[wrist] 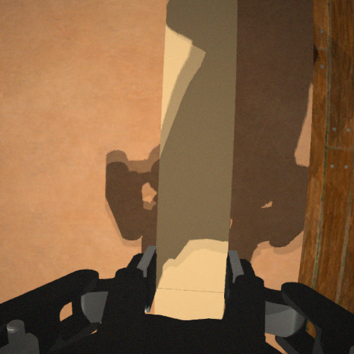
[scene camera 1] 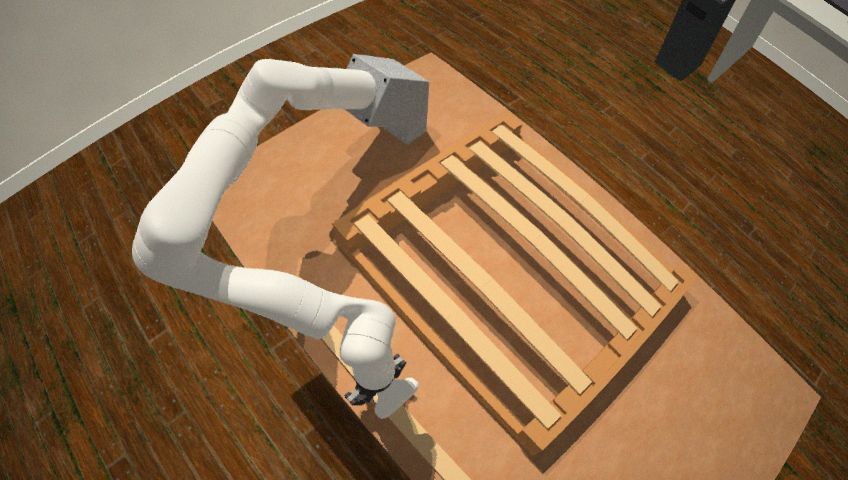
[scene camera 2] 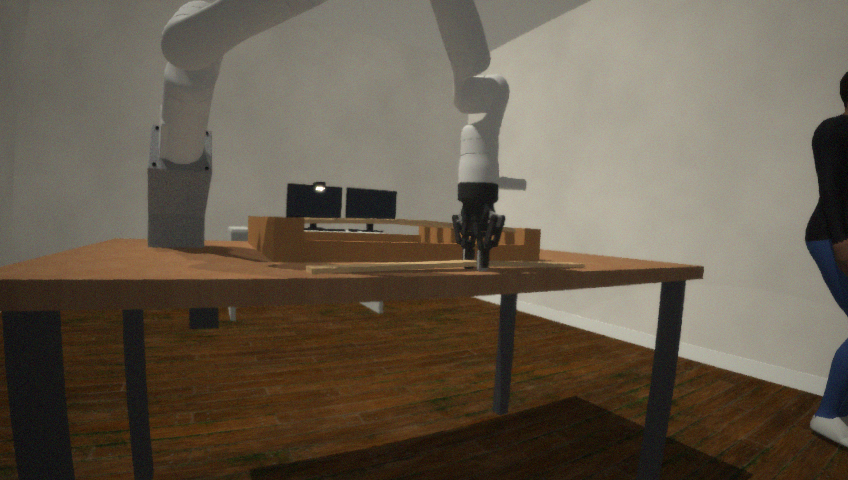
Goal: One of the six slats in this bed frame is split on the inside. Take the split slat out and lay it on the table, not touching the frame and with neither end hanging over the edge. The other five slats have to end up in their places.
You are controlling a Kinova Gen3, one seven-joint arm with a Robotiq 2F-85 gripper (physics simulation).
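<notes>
The bed frame (scene camera 1: 540, 441) (scene camera 2: 276, 237) stands on the table (scene camera 1: 743, 356) (scene camera 2: 357, 292) (wrist: 65, 100). Several slats lie across it; one pair of notches, between the second and third slats from the left in scene camera 1, is empty. My gripper (scene camera 1: 377, 389) (scene camera 2: 476, 262) (wrist: 191, 263) is shut on a loose pale slat (scene camera 1: 445, 462) (scene camera 2: 386, 267) (wrist: 200, 150), near its middle. This slat lies beside the frame, apart from it, at table-top height; whether it rests fully cannot be told. A thin dark line crosses it between the fingers. Its near end is outside scene camera 1.
The table edge runs alongside the held slat, with wooden floor (scene camera 1: 119, 356) (wrist: 336, 200) beyond. The arm's grey base (scene camera 1: 395, 98) (scene camera 2: 176, 205) stands on the table beyond the frame's corner. A person (scene camera 2: 830, 172) stands off to the right, and monitors (scene camera 2: 371, 203) show behind the frame.
</notes>
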